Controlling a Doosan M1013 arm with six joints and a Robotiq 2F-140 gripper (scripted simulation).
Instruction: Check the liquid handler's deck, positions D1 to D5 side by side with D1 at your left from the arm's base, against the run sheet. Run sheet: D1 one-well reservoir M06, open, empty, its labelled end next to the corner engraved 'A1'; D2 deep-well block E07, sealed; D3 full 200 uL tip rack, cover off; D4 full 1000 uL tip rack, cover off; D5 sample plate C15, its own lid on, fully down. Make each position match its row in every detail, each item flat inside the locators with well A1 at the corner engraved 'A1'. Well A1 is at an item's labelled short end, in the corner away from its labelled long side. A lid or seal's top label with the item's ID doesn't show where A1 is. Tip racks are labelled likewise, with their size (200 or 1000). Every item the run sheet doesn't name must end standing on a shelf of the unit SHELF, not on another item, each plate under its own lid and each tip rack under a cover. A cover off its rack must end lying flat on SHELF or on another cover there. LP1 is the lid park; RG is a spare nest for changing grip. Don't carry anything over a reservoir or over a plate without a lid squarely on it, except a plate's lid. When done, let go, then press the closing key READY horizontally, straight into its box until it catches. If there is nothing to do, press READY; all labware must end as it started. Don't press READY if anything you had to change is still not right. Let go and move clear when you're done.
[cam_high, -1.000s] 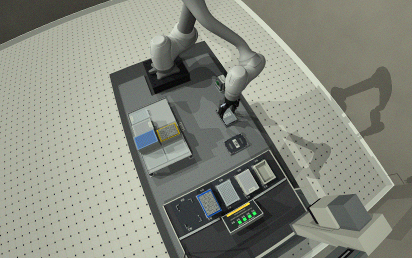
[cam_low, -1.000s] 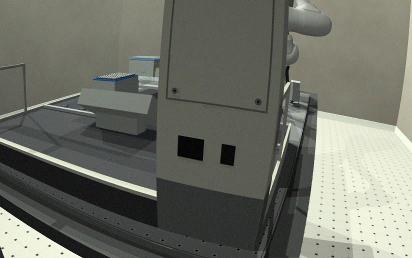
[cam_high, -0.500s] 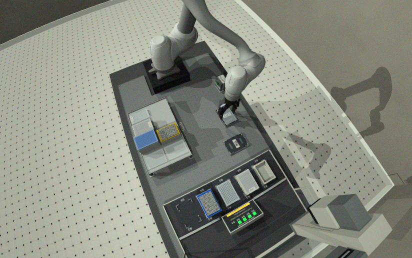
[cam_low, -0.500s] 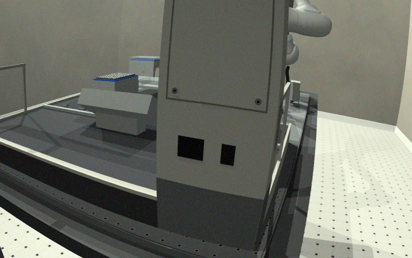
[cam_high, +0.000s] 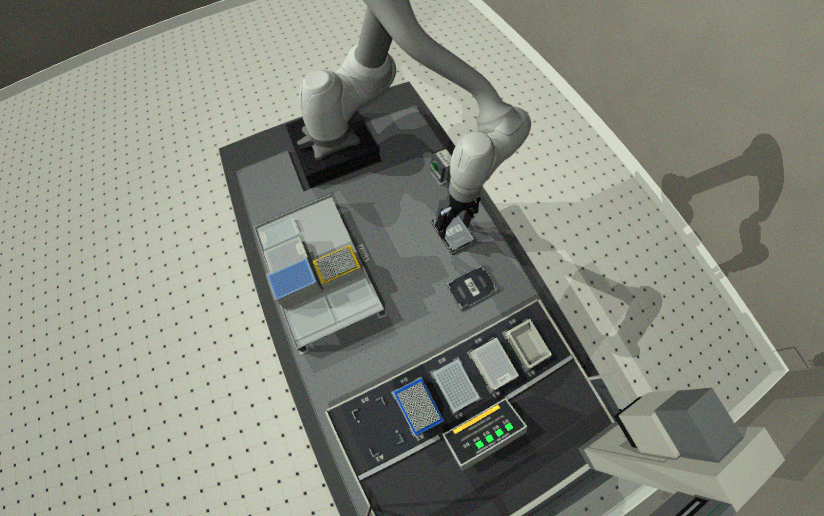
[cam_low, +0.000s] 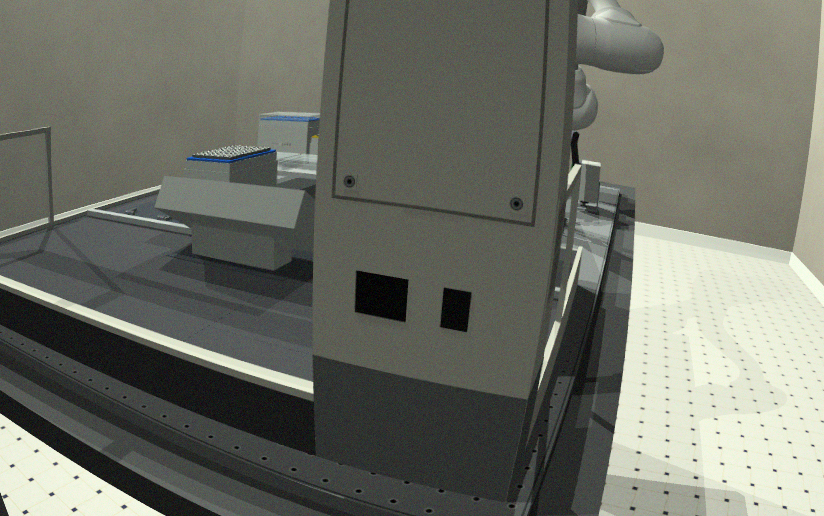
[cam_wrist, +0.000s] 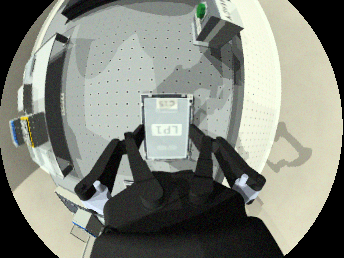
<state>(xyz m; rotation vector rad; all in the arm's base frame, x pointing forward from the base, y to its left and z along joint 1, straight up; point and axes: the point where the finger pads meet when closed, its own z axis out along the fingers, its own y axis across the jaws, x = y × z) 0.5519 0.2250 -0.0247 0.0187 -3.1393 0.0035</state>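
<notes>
Now: the flat lid 20 mm below my hand. From my hand the other things lie so: ready key box: 220 mm behind, 70 mm to the left, 30 mm above; then spare nest: 200 mm ahead, 50 mm to the right, 40 mm below; then yellow-rimmed tip rack: 30 mm behind, 400 mm to the right, 60 mm above.
</notes>
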